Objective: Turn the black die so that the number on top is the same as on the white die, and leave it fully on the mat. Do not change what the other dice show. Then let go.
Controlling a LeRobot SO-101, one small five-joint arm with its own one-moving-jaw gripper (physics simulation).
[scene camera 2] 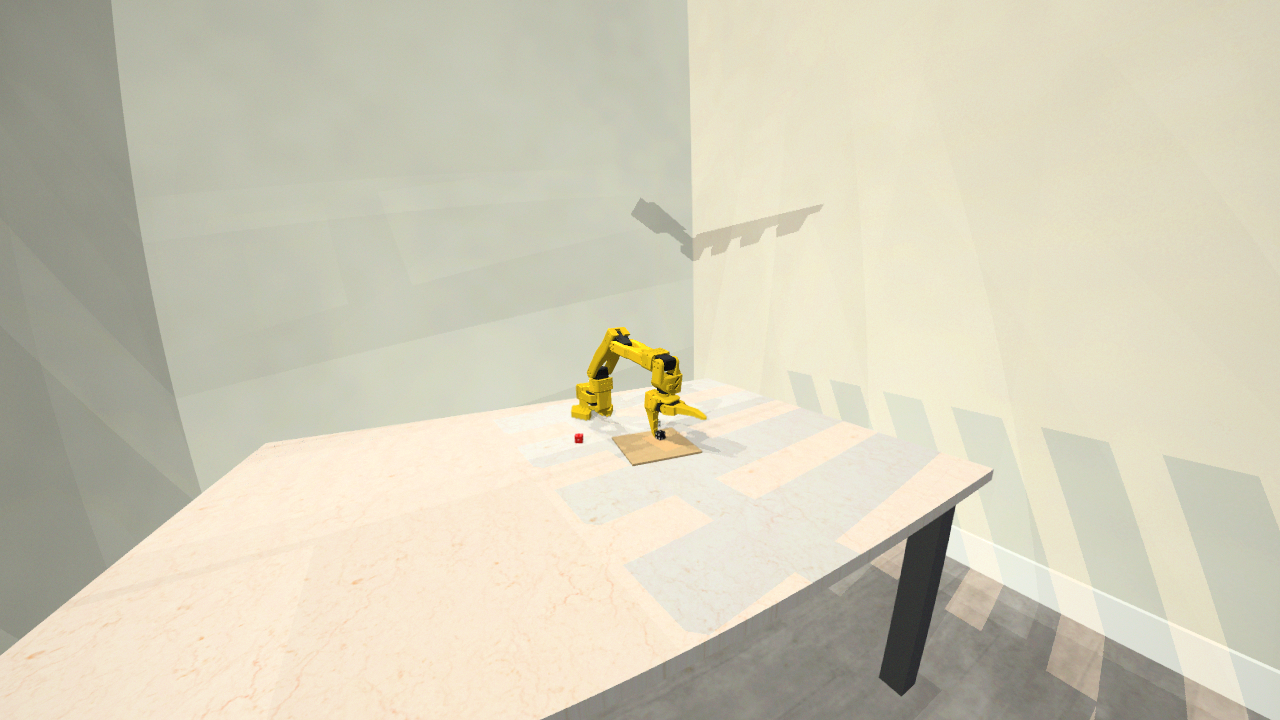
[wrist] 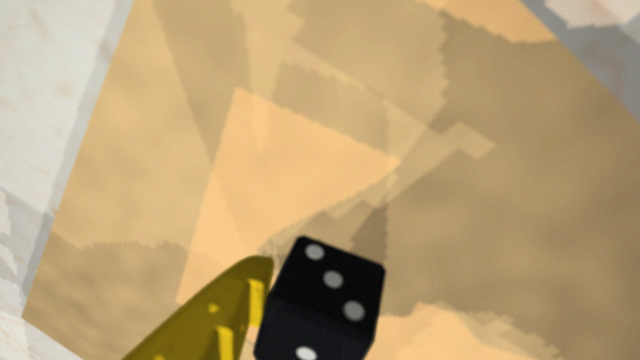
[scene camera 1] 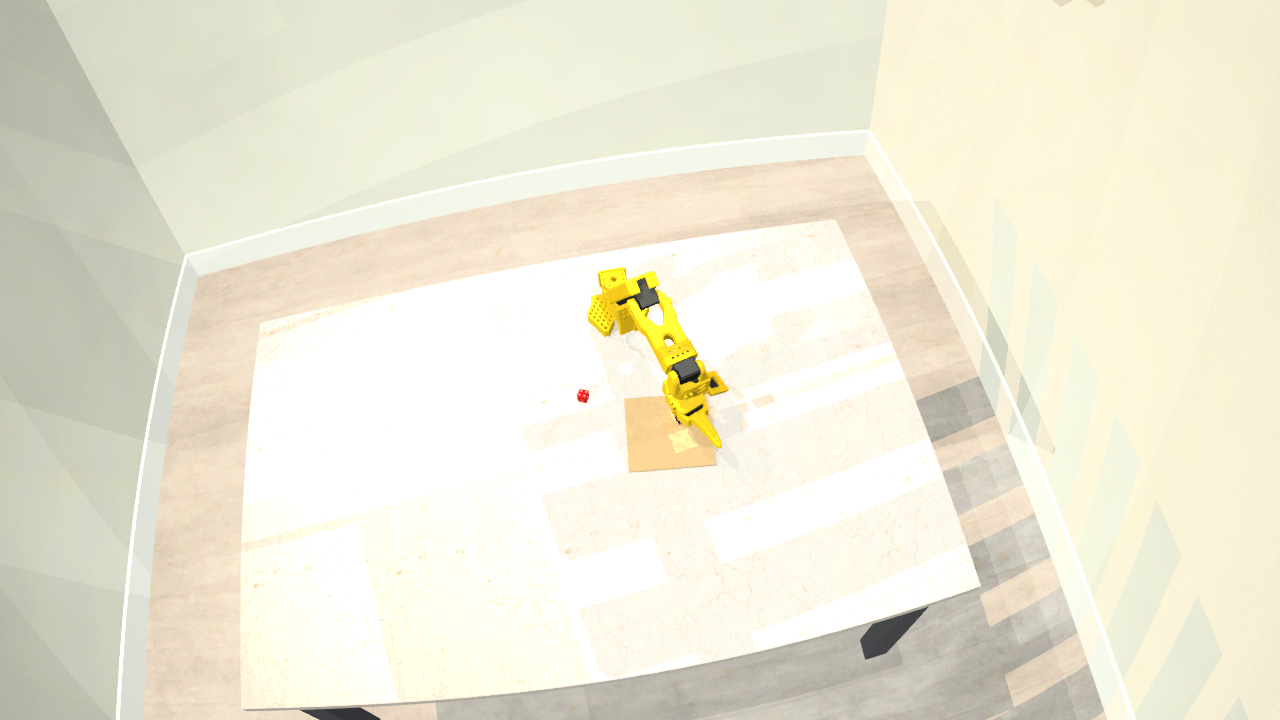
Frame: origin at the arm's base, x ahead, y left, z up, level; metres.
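Seen in the pictures: hand, tool point: (scene camera 2: 656,435) (wrist: 269,283) (scene camera 1: 676,414); arm's base, link origin: (scene camera 2: 595,415) (scene camera 1: 620,323).
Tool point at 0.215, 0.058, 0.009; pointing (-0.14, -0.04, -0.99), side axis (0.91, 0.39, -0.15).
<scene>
Pixels of each thing's middle, then the offset from my tool point to it, as dx, dy, dz. Level surfaces: height alone.
- black die, body centre: (wrist: 320,311) (scene camera 2: 660,435) +0.009, +0.005, +0.003
- tan mat, body centre: (scene camera 1: 669,431) (scene camera 2: 654,444) +0.026, -0.018, -0.007
- red die, body centre: (scene camera 1: 583,395) (scene camera 2: 579,438) -0.069, -0.146, -0.001
- table, surface height: dz -0.008
The black die (scene camera 2: 660,435) (wrist: 325,295) rests on the tan mat (scene camera 1: 646,452) (scene camera 2: 634,455) (wrist: 525,200). In the wrist view its lower face, cut by the frame edge, shows one pip and looks like the top; a side face shows three pips. In scene camera 1 the arm mostly covers it. My gripper (scene camera 1: 698,432) (scene camera 2: 681,427) is wide open and low over the mat. Its fixed jaw (wrist: 215,315) is close along the die's left side in the wrist view; whether they touch is unclear. I cannot make out the white die or its number in these views.
A red die (scene camera 1: 582,395) (scene camera 2: 578,438) lies on the table (scene camera 1: 402,402) (scene camera 2: 402,537) to the left of the mat. The yellow arm (scene camera 1: 666,340) (scene camera 2: 633,349) reaches from its base at the back of the table.
</scene>
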